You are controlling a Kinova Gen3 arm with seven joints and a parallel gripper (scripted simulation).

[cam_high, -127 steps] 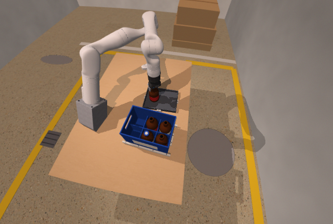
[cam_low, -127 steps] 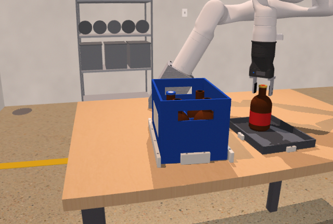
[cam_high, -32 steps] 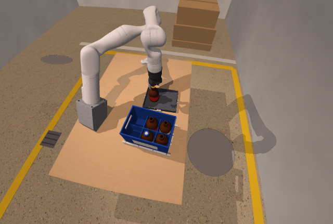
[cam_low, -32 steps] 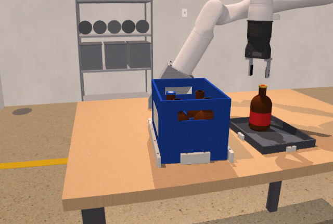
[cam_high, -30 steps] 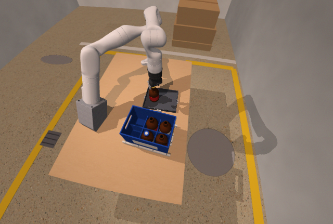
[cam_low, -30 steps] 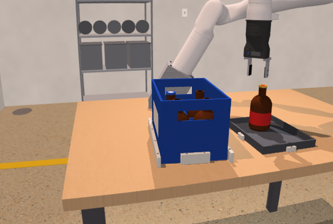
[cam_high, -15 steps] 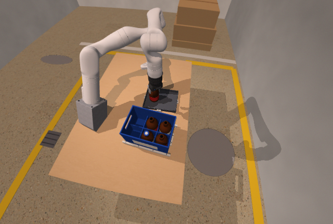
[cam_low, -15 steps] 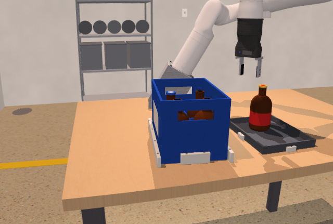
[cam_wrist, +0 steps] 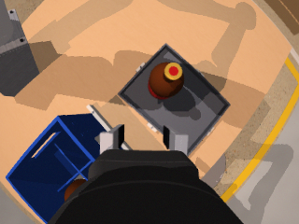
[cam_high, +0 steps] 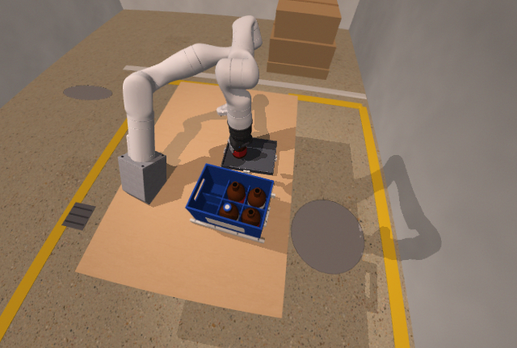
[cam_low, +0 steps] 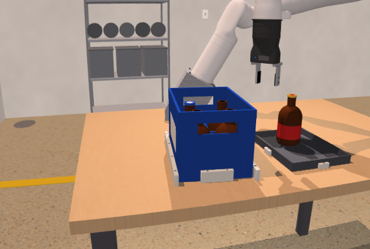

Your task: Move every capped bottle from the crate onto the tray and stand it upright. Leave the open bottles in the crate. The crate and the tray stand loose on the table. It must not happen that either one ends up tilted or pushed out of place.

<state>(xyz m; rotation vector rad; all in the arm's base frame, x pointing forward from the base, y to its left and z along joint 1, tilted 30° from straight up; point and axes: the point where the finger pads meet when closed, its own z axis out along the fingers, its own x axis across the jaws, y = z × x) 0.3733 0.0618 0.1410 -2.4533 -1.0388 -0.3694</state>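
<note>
The blue crate lies 18 cm to the right of my hand, 14 cm below it and 3 cm ahead of it. Also, from my hand: dark tray 21 cm below, 11 cm to the left, 2 cm ahead.
</note>
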